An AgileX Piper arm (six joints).
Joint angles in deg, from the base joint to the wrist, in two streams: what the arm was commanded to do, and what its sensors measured. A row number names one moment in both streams.
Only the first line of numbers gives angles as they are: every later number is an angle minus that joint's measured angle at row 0.
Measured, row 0: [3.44, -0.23, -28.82, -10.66, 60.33, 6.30]
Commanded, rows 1 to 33: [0.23, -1.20, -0.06, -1.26, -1.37, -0.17]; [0.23, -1.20, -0.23, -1.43, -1.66, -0.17]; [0.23, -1.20, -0.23, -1.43, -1.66, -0.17]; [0.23, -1.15, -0.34, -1.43, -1.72, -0.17]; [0.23, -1.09, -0.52, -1.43, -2.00, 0.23]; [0.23, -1.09, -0.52, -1.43, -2.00, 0.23]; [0.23, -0.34, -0.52, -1.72, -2.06, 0.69]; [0.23, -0.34, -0.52, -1.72, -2.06, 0.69]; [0.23, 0.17, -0.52, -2.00, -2.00, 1.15]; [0.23, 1.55, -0.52, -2.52, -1.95, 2.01]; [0.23, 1.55, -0.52, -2.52, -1.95, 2.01]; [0.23, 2.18, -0.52, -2.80, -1.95, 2.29]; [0.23, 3.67, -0.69, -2.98, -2.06, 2.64]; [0.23, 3.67, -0.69, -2.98, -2.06, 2.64]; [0.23, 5.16, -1.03, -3.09, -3.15, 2.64]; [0.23, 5.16, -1.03, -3.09, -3.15, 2.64]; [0.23, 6.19, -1.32, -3.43, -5.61, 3.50]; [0.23, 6.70, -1.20, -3.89, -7.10, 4.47]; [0.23, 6.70, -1.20, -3.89, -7.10, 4.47]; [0.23, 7.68, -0.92, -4.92, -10.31, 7.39]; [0.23, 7.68, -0.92, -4.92, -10.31, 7.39]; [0.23, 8.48, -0.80, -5.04, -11.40, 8.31]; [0.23, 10.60, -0.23, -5.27, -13.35, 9.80]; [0.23, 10.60, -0.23, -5.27, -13.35, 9.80]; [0.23, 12.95, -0.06, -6.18, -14.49, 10.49]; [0.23, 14.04, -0.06, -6.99, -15.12, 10.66]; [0.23, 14.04, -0.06, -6.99, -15.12, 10.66]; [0.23, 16.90, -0.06, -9.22, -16.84, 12.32]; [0.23, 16.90, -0.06, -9.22, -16.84, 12.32]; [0.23, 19.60, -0.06, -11.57, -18.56, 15.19]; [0.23, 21.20, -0.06, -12.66, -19.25, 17.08]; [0.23, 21.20, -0.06, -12.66, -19.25, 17.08]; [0.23, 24.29, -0.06, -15.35, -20.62, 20.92]
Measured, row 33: [0.00, 20.86, -0.40, -11.34, -17.70, 16.05]
